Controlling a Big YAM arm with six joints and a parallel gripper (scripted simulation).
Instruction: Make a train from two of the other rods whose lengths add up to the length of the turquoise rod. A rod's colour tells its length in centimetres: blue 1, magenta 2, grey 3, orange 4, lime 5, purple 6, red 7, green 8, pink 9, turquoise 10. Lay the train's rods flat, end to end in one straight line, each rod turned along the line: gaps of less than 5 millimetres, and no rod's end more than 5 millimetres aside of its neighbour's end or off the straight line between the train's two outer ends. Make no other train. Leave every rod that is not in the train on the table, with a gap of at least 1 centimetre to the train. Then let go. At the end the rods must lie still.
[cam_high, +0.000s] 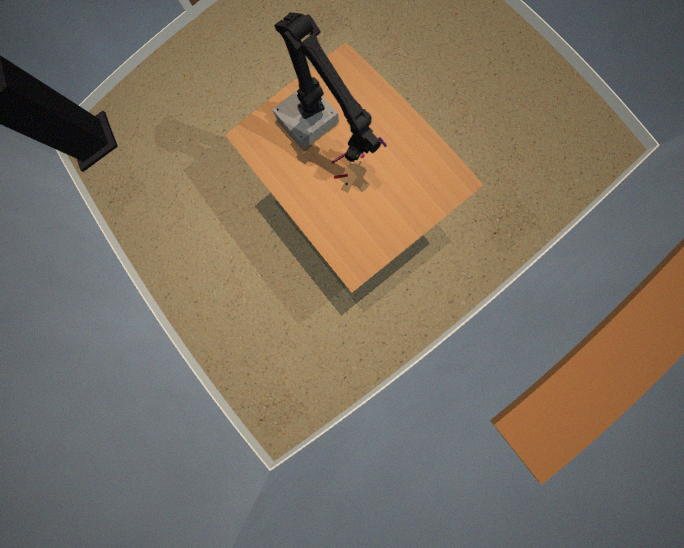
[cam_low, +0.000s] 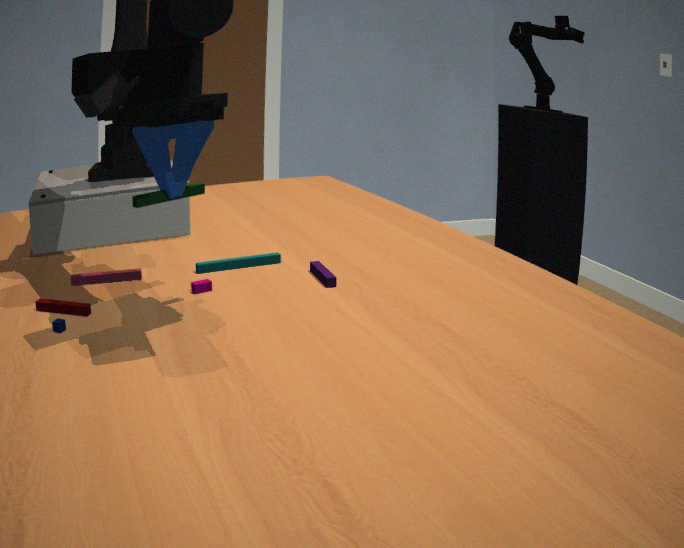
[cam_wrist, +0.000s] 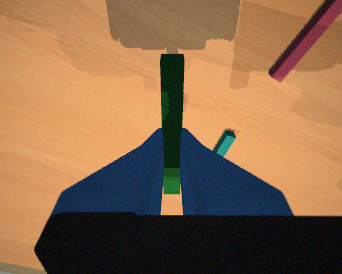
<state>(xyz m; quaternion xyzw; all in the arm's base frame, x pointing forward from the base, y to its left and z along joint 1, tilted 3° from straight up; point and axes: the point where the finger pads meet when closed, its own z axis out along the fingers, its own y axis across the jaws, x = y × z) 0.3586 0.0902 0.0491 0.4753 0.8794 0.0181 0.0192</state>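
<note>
The magenta rod is 20 mm behind my hand, 30 mm to the left of it and 110 mm below it. Round my hand: turquoise rod 100 mm behind, 70 mm to the left, 110 mm below; pink rod 70 mm behind, 90 mm to the right, 110 mm below; green rod 10 mm below.
</note>
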